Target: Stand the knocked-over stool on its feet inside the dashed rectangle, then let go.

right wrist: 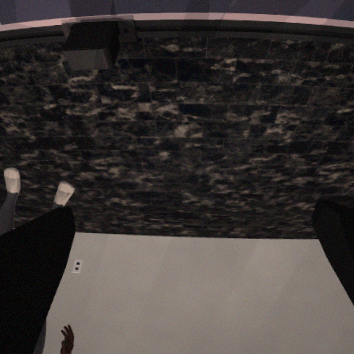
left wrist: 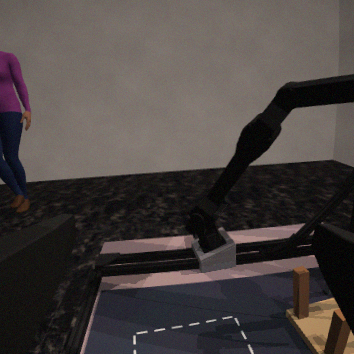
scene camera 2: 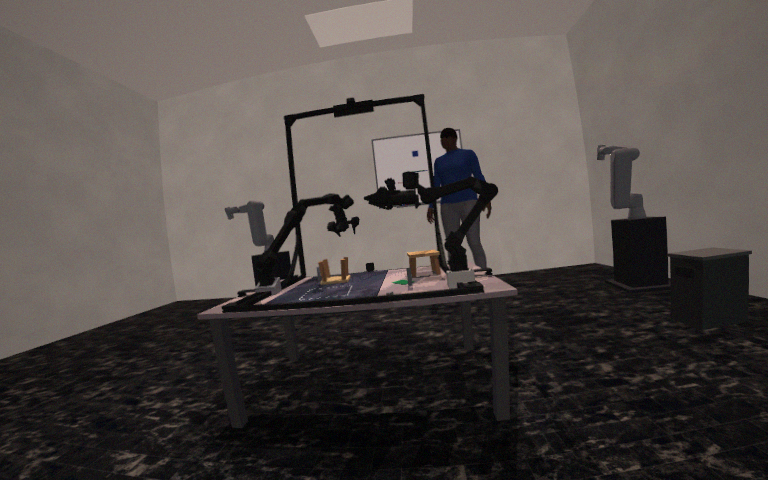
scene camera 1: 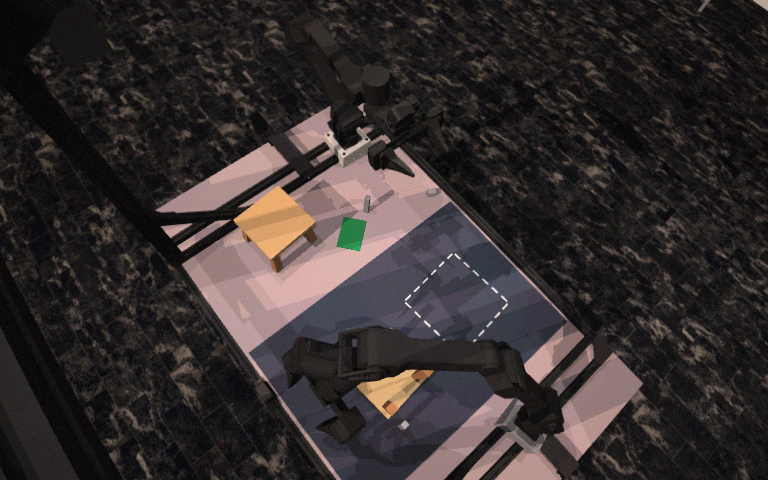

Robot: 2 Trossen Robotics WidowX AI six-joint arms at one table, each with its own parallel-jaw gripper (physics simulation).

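Where they show: left gripper, between the fingertips: [left wrist: 197, 231] [scene camera 2: 366, 200] [scene camera 1: 431, 164]; right gripper, between the fingertips: [right wrist: 196, 215] [scene camera 2: 347, 235] [scene camera 1: 303, 407]; left arm's base, origin of its link: [scene camera 2: 459, 270] [scene camera 1: 347, 137]; right arm's base, origin of its link: [left wrist: 211, 241] [scene camera 2: 267, 282] [scene camera 1: 529, 422].
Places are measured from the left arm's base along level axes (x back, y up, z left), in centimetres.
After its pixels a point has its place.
Note:
A light wooden stool [scene camera 1: 378, 394] {x -63.7, y -3.9, z -35.6 cm} [scene camera 2: 335, 279] {x -60.6, y -3.9, z -27.3 cm} [left wrist: 311, 326] {x -62.4, y -3.9, z -26.2 cm} lies upside down on the dark mat, its seat flat and its legs pointing up. The right arm hides part of it in scene camera 1. The white dashed rectangle [scene camera 1: 453, 254] [left wrist: 235, 317] is on the same mat, apart from the stool; the stool is outside it. My left gripper [scene camera 1: 429, 162] {x -35.0, y 32.3, z -3.5 cm} is open and empty, raised high above the table. My right gripper [scene camera 1: 304, 406] {x -57.8, y 18.1, z -50.9 cm} [scene camera 2: 347, 233] {x -57.8, y 18.1, z -50.9 cm} [right wrist: 196, 215] {x -57.8, y 18.1, z -50.9 cm} is open and empty, high above the table beside the upturned stool in scene camera 1.
A second wooden stool [scene camera 1: 274, 223] {x -15.0, y 5.5, z -33.1 cm} [scene camera 2: 423, 253] {x -13.9, y 5.5, z -26.0 cm} stands upright on the pink table part. A green patch [scene camera 1: 351, 233] {x -24.4, y -5.6, z -15.6 cm} [scene camera 2: 400, 281] {x -25.7, y -5.6, z -17.1 cm} lies near it. Small grey blocks [scene camera 1: 367, 203] {x -21.4, y -0.2, z -8.2 cm} [scene camera 1: 432, 192] {x -27.8, y -3.8, z 11.0 cm} [scene camera 1: 403, 424] {x -72.5, y 2.6, z -35.7 cm} are on the table. Black rails and a tall black frame [scene camera 2: 291, 169] {x -89.9, y 63.1, z -52.0 cm} border the table.

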